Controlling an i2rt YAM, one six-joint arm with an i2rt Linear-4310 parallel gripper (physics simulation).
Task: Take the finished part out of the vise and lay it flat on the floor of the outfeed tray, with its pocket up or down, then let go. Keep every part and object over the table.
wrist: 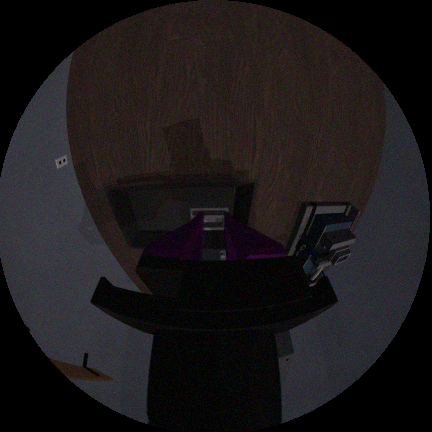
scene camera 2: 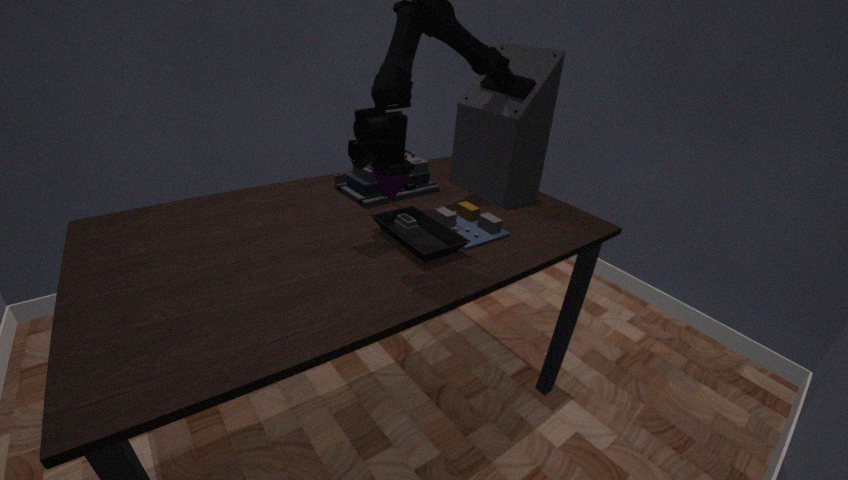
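Where they show: gripper, fingertip midpoint: (wrist: pixel 213 217) (scene camera 2: pixel 388 198); arm's base at its link origin: (scene camera 2: pixel 507 84).
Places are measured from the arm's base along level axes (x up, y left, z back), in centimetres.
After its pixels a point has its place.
My gripper (scene camera 2: pixel 390 196) @[z -49.2, x -26.0, y 16.7 cm] (wrist: pixel 213 217) @[z -49.2, x -26.0, y 16.7 cm] has its purple fingers drawn close together, with a narrow gap and no part between them. It hangs in the air beside the vise. The vise (scene camera 2: pixel 363 184) @[z -45.3, x -31.3, y -7.5 cm] (wrist: pixel 316 222) @[z -44.1, x -33.8, y -6.6 cm] stands at the back of the table, partly hidden by the arm in the scene view. In the wrist view, the grey finished part (wrist: pixel 342 257) @[z -39.8, x -26.4, y -14.6 cm] with a rectangular pocket shows at the vise. The black outfeed tray (scene camera 2: pixel 429 242) @[z -41.6, x -35.9, y 25.0 cm] (wrist: pixel 150 211) @[z -42.6, x -35.9, y 27.3 cm] stands in front. Another grey pocketed part (scene camera 2: pixel 406 221) @[z -44.7, x -32.4, y 18.4 cm] (wrist: pixel 210 212) @[z -45.1, x -33.1, y 16.4 cm] lies in it, pocket up, seen past the fingertips in the wrist view.
A blue plate (scene camera 2: pixel 484 237) @[z -25.8, x -36.3, y 27.8 cm] beside the tray bears two grey blocks, a yellow block (scene camera 2: pixel 468 210) @[z -23.9, x -33.1, y 17.4 cm] and small pegs. A tall grey sloped-top housing (scene camera 2: pixel 484 148) @[z -7.0, x -20.5, y 1.1 cm] carries the arm's base at the back right. The table edge (scene camera 2: pixel 535 268) @[z -22.4, x -37.7, y 44.1 cm] runs along the front.
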